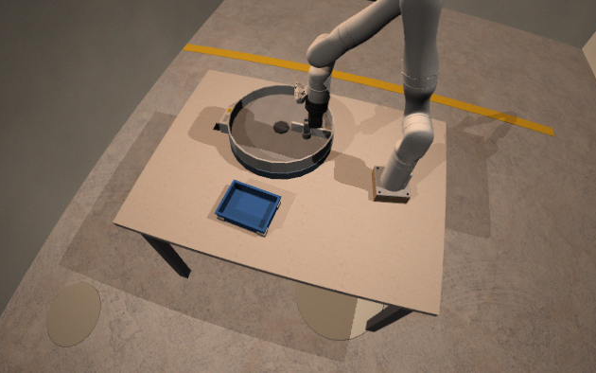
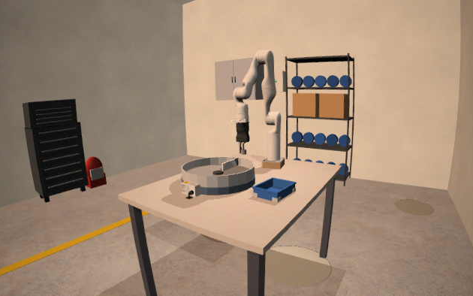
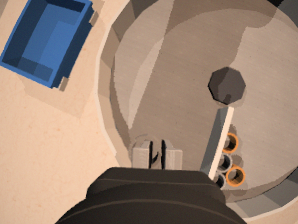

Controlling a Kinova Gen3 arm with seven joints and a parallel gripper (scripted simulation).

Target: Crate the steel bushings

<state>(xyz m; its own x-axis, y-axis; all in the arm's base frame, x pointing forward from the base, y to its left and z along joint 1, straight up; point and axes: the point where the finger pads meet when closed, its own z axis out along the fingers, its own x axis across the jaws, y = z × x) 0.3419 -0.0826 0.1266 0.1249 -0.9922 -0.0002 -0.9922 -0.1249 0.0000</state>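
Now: hand 260 mm to the right of the blue crate, 170 mm short of it and 150 mm above it.
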